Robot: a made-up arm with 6 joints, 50 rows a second.
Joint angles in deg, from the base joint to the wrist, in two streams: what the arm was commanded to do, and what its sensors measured. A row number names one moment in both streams.
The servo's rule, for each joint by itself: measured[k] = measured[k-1] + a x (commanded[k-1-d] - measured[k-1]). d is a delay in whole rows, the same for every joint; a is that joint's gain. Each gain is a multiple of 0.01, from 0.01 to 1. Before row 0 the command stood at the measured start. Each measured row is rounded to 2 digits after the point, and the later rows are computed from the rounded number. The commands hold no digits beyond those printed.
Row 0, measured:
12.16, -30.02, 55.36, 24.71, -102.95, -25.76
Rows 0 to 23, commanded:
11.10, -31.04, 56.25, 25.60, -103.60, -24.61
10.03, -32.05, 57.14, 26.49, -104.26, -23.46
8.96, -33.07, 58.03, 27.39, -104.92, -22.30
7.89, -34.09, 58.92, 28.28, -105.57, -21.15
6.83, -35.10, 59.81, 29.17, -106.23, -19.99
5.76, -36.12, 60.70, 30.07, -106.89, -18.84
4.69, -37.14, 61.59, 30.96, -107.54, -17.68
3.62, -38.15, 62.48, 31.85, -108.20, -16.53
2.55, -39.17, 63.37, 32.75, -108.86, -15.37
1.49, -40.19, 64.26, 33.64, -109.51, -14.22
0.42, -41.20, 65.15, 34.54, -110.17, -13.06
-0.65, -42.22, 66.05, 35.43, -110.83, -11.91
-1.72, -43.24, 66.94, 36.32, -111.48, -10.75
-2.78, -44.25, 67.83, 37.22, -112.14, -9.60
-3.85, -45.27, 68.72, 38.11, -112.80, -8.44
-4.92, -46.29, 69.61, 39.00, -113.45, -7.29
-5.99, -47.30, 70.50, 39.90, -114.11, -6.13
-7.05, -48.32, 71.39, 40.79, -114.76, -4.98
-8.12, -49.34, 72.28, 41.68, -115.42, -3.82
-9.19, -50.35, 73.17, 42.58, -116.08, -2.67
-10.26, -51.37, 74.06, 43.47, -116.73, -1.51
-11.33, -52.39, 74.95, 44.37, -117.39, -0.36
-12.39, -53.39, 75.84, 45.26, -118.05, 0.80
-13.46, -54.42, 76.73, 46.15, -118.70, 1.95
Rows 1 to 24, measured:
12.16, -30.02, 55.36, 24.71, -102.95, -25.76
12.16, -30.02, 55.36, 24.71, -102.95, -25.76
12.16, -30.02, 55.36, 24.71, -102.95, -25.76
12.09, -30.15, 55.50, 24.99, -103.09, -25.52
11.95, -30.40, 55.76, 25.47, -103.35, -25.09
11.74, -30.75, 56.12, 26.08, -103.70, -24.50
11.47, -31.18, 56.57, 26.78, -104.11, -23.80
11.15, -31.69, 57.09, 27.54, -104.58, -23.00
10.77, -32.27, 57.67, 28.35, -105.09, -22.13
10.34, -32.90, 58.30, 29.19, -105.63, -21.20
9.87, -33.58, 58.97, 30.04, -106.20, -20.22
9.36, -34.31, 59.67, 30.91, -106.79, -19.20
8.81, -35.07, 60.40, 31.78, -107.39, -18.15
8.22, -35.87, 61.16, 32.66, -108.00, -17.08
7.60, -36.70, 61.94, 33.55, -108.62, -15.99
6.95, -37.55, 62.74, 34.44, -109.25, -14.89
6.27, -38.42, 63.55, 35.33, -109.89, -13.78
5.56, -39.31, 64.38, 36.22, -110.53, -12.66
4.83, -40.22, 65.22, 37.11, -111.17, -11.53
4.07, -41.14, 66.06, 38.00, -111.82, -10.40
3.29, -42.07, 66.91, 38.89, -112.47, -9.26
2.49, -43.02, 67.77, 39.78, -113.12, -8.12
1.67, -43.97, 68.63, 40.68, -113.77, -6.98
0.83, -44.93, 69.50, 41.57, -114.42, -5.83
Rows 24 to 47, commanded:
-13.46, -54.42, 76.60, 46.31, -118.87, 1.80
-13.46, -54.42, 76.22, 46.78, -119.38, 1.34
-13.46, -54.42, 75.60, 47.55, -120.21, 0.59
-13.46, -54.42, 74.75, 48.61, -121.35, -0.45
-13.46, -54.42, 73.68, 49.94, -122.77, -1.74
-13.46, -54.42, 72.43, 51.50, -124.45, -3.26
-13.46, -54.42, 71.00, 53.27, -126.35, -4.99
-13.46, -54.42, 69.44, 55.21, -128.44, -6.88
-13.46, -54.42, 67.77, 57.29, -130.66, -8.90
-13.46, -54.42, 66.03, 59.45, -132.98, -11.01
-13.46, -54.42, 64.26, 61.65, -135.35, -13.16
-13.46, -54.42, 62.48, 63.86, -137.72, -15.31
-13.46, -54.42, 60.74, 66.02, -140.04, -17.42
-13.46, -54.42, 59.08, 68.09, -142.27, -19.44
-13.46, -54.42, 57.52, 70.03, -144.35, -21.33
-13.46, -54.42, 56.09, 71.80, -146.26, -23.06
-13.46, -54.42, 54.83, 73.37, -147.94, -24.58
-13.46, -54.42, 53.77, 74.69, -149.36, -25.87
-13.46, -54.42, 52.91, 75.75, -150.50, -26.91
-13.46, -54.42, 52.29, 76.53, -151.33, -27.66
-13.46, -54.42, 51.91, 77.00, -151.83, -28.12
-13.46, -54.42, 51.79, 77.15, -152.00, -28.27
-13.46, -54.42, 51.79, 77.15, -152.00, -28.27
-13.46, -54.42, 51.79, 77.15, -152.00, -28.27
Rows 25 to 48, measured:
-0.02, -45.90, 70.37, 42.47, -115.07, -4.68
-0.89, -46.87, 71.25, 43.36, -115.73, -3.53
-1.77, -47.85, 72.13, 44.25, -116.38, -2.38
-2.59, -48.70, 72.85, 44.91, -116.93, -1.50
-3.35, -49.44, 73.39, 45.51, -117.47, -0.90
-4.06, -50.09, 73.74, 46.16, -118.07, -0.59
-4.72, -50.65, 73.90, 46.94, -118.79, -0.56
-5.33, -51.14, 73.86, 47.90, -119.67, -0.81
-5.90, -51.57, 73.63, 49.05, -120.72, -1.32
-6.43, -51.94, 73.21, 50.40, -121.96, -2.09
-6.92, -52.26, 72.61, 51.94, -123.39, -3.10
-7.38, -52.54, 71.84, 53.65, -124.99, -4.32
-7.81, -52.78, 70.91, 55.51, -126.75, -5.72
-8.21, -52.99, 69.85, 57.47, -128.64, -7.28
-8.58, -53.18, 68.67, 59.51, -130.64, -8.97
-8.92, -53.34, 67.40, 61.59, -132.71, -10.74
-9.24, -53.48, 66.07, 63.67, -134.81, -12.57
-9.54, -53.60, 64.70, 65.71, -136.91, -14.41
-9.81, -53.71, 63.32, 67.66, -138.97, -16.23
-10.07, -53.80, 61.96, 69.49, -140.94, -17.98
-10.31, -53.88, 60.65, 71.15, -142.79, -19.64
-10.53, -53.95, 59.41, 72.62, -144.49, -21.17
-10.74, -54.01, 58.27, 73.87, -145.99, -22.53
-10.93, -54.06, 57.25, 74.87, -147.27, -23.70

